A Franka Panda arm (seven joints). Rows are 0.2 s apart.
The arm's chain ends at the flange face. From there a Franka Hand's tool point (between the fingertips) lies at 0.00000 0.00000 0.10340 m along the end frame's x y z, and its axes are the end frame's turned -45 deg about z.
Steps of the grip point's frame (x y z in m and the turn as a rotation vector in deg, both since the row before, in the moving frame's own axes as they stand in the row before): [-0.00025 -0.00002 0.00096 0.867 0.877 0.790]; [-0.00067 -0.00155 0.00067 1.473 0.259 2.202]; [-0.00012 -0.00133 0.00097 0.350 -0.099 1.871]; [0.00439 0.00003 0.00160 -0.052 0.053 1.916]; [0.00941 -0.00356 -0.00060 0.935 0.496 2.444]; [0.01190 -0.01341 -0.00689 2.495 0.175 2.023]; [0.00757 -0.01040 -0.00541 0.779 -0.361 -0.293]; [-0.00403 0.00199 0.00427 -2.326 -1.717 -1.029]
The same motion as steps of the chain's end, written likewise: [-0.00022 0.00239 0.00098 1.233 0.007 0.790]; [-0.00006 0.00162 0.00071 1.225 -0.858 2.202]; [-0.00046 -0.00053 0.00097 0.177 -0.317 1.871]; [0.00299 -0.00308 0.00160 0.001 0.074 1.916]; [0.00466 -0.00733 -0.00058 1.012 -0.310 2.444]; [0.00183 -0.01444 -0.00679 1.888 -1.640 2.023]; [-0.00055 -0.01218 -0.00540 0.296 -0.806 -0.293]; [-0.00227 -0.00089 0.00440 -2.859 0.431 -1.029]
